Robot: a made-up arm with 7 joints. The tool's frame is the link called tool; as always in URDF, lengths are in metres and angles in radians. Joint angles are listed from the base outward.
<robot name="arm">
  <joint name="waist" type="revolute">
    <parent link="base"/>
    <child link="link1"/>
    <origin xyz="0.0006 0.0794 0.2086" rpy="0 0 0"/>
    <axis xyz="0 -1 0"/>
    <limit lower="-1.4" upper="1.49"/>
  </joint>
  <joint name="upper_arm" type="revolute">
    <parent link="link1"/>
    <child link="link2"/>
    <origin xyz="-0.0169 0.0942 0.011" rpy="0 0 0"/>
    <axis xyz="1 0 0"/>
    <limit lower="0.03" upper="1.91"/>
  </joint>
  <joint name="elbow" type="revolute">
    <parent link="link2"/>
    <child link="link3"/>
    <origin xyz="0.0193 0.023 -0.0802" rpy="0 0 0"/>
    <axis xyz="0 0 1"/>
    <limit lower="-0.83" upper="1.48"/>
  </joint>
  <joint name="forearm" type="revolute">
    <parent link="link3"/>
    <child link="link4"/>
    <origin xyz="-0.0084 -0.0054 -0.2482" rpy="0 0 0"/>
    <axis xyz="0 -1 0"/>
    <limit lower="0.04" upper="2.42"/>
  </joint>
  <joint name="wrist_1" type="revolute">
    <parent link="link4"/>
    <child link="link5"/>
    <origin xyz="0.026 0.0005 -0.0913" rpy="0 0 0"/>
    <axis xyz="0 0 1"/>
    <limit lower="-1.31" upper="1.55"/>
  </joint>
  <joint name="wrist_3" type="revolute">
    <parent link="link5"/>
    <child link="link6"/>
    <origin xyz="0.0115 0.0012 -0.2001" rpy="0 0 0"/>
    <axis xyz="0 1 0"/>
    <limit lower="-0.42" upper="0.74"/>
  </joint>
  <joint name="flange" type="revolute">
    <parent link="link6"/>
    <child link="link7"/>
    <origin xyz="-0.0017 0.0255 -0.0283" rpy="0 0 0"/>
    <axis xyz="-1 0 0"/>
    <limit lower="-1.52" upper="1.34"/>
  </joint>
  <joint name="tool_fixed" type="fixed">
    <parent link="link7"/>
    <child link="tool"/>
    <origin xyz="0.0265 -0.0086 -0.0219" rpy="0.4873 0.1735 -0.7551"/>
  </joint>
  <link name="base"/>
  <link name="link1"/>
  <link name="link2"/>
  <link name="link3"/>
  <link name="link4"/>
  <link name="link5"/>
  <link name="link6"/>
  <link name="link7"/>
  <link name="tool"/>
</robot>
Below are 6 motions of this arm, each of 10 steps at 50 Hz.
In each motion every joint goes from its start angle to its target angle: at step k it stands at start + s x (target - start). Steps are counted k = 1, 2, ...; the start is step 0. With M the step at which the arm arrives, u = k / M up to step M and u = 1 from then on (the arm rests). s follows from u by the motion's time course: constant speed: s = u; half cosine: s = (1 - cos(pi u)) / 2; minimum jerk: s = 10 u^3 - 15 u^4 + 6 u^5.
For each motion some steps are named. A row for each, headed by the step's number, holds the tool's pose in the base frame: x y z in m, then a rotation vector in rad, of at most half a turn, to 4 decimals.
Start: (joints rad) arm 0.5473 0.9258 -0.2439 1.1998 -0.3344 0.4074 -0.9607
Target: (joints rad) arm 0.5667 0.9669 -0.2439 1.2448 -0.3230 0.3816 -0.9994
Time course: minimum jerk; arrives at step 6
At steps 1, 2, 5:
1: 0.4170 0.4777 0.1636 2.9193 -0.4711 -0.0277
2: 0.4156 0.4772 0.1687 2.9300 -0.4816 -0.0088
5: 0.4091 0.4747 0.1900 2.9743 -0.5276 0.0739

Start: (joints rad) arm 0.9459 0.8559 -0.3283 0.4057 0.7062 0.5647 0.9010
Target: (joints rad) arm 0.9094 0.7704 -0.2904 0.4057 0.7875 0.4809 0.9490
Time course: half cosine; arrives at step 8
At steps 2, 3, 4, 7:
2: 0.4266 0.6257 0.0854 0.3930 -1.1023 -0.2569
3: 0.4303 0.6203 0.0805 0.3732 -1.1267 -0.2555
4: 0.4345 0.6140 0.0746 0.3498 -1.1551 -0.2531
7: 0.4440 0.5985 0.0602 0.2934 -1.2225 -0.2441

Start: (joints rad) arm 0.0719 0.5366 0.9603 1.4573 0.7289 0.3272 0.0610
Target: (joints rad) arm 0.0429 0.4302 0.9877 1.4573 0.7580 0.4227 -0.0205
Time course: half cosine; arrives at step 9
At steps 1, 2, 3, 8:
1: 0.1888 0.6151 0.0997 1.2043 -1.2025 0.7186
2: 0.1883 0.6144 0.0949 1.1929 -1.1863 0.7262
3: 0.1875 0.6133 0.0874 1.1753 -1.1614 0.7374
8: 0.1825 0.6052 0.0473 1.0806 -1.0258 0.7908

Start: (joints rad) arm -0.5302 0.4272 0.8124 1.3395 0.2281 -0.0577 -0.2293
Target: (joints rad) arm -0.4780 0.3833 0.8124 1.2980 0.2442 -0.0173 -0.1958
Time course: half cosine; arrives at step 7
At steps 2, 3, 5, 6, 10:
2: 0.0906 0.5784 -0.0672 1.7894 -0.4708 0.0861
3: 0.0902 0.5778 -0.0721 1.7699 -0.4625 0.0975
5: 0.0896 0.5760 -0.0826 1.7278 -0.4462 0.1212
6: 0.0895 0.5753 -0.0861 1.7137 -0.4411 0.1289
10: 0.0895 0.5750 -0.0873 1.7087 -0.4394 0.1316

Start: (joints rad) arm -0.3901 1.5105 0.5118 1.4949 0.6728 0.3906 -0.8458
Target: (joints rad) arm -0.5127 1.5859 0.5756 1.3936 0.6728 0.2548 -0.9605
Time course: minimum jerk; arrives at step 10
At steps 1, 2, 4, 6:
1: 0.3394 0.5260 0.2948 2.4170 -0.6287 -0.0017
2: 0.3400 0.5268 0.2953 2.4244 -0.6288 0.0034
4: 0.3432 0.5309 0.2976 2.4625 -0.6303 0.0304
6: 0.3480 0.5359 0.3008 2.5145 -0.6356 0.0693

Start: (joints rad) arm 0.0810 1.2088 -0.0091 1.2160 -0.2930 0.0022 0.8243
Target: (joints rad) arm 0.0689 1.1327 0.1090 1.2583 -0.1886 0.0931 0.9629
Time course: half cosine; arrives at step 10
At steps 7, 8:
7: 0.3304 0.5330 0.1276 1.1506 -0.7220 -1.6450
8: 0.3299 0.5328 0.1288 1.1337 -0.7370 -1.6259

